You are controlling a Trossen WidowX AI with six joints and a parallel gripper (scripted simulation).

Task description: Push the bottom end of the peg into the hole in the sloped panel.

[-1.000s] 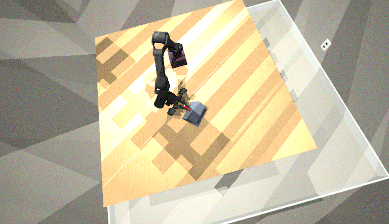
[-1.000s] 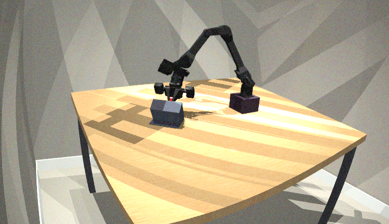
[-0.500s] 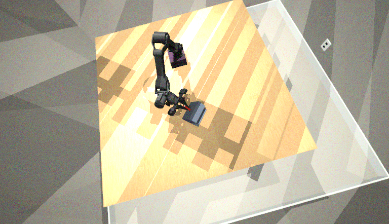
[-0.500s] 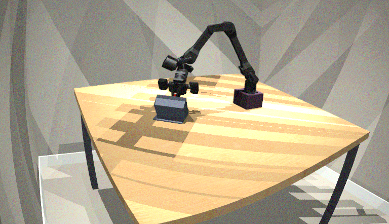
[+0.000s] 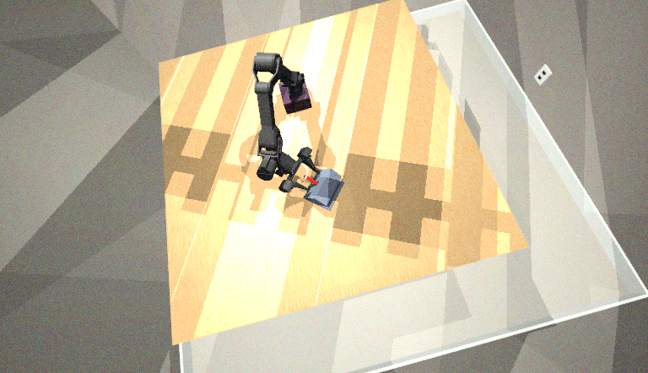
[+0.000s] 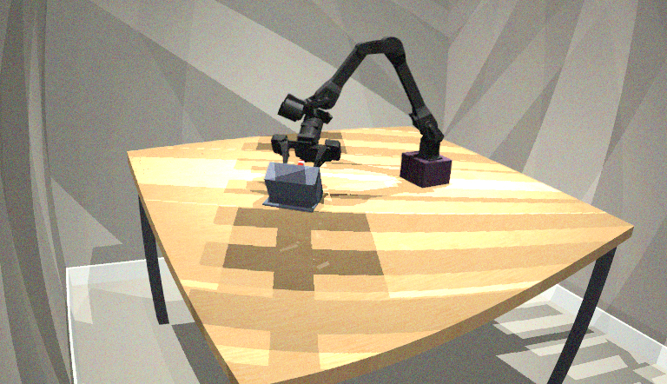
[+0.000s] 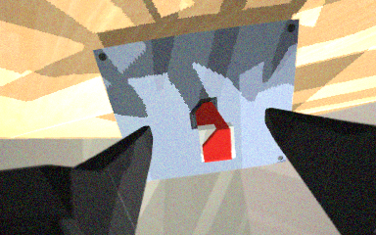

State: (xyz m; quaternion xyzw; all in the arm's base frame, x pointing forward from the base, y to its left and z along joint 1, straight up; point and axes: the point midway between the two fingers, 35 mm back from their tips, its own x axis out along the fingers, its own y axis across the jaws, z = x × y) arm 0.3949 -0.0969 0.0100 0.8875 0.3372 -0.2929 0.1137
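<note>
Now: the thin red peg 10 mm behind my gripper tip, 10 mm to the right of it and 10 mm above it. Also, from my gripper tip: grey-blue sloped panel: 30 mm ahead, 20 mm to the left, 30 mm below.
</note>
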